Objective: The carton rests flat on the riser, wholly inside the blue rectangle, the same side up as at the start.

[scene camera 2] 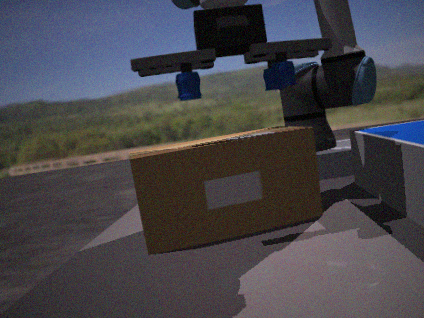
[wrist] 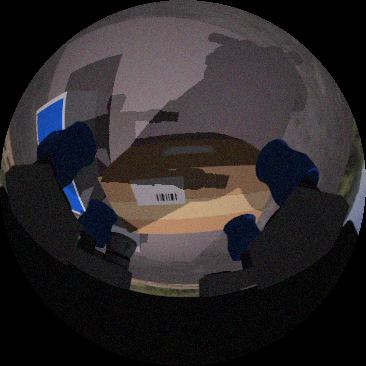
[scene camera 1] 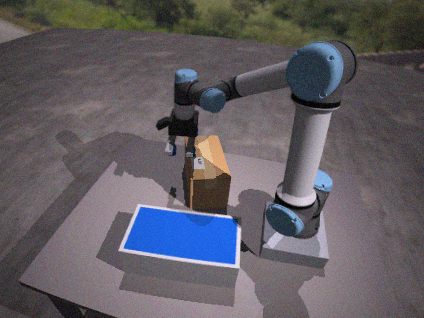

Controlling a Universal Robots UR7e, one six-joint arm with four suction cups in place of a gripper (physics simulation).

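Seen in the pictures: hand at its tool point: (scene camera 2: 235, 92) (wrist: 170, 194) (scene camera 1: 183, 143); arm's base at its link origin: (wrist: 121, 240).
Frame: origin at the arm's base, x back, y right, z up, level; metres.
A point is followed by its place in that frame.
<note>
The brown carton (scene camera 1: 210, 192) {x -0.332, y 0.116, z 0.023 m} (scene camera 2: 170, 210) {x -0.453, y 0.358, z 0.003 m} (wrist: 200, 210) {x -0.355, y 0.280, z 0.093 m} stands on the table behind the riser in scene camera 1. A white barcode label is on its top, and a pale label is on the side facing scene camera 2. My gripper (scene camera 1: 180, 151) (scene camera 2: 234, 81) {x -0.450, y 0.230, z 0.168 m} (wrist: 173, 195) {x -0.450, y 0.230, z 0.168 m} is open: its blue suction cups hang above the carton, with a visible gap in scene camera 2, and hold nothing. The riser (scene camera 1: 200, 273) {x -0.352, y -0.224, z 0.003 m} (scene camera 2: 380, 172) {x -0.397, y -0.020, z -0.008 m} is a pale box with a filled blue rectangle (scene camera 1: 182, 235) {x -0.416, y -0.126, z 0.058 m} (scene camera 2: 405, 132) {x -0.400, y -0.078, z 0.058 m} (wrist: 51, 117) {x -0.541, y -0.074, z 0.058 m} and a white border on top.
The table (scene camera 1: 75, 250) {x -0.796, y -0.142, z -0.063 m} carries the arm's grey base block (scene camera 1: 295, 250) {x -0.039, y -0.126, z 0.002 m}, right of the riser in scene camera 1. The riser's near wall stands close to the carton's near end. Shadows of the arm and gripper cross the table.
</note>
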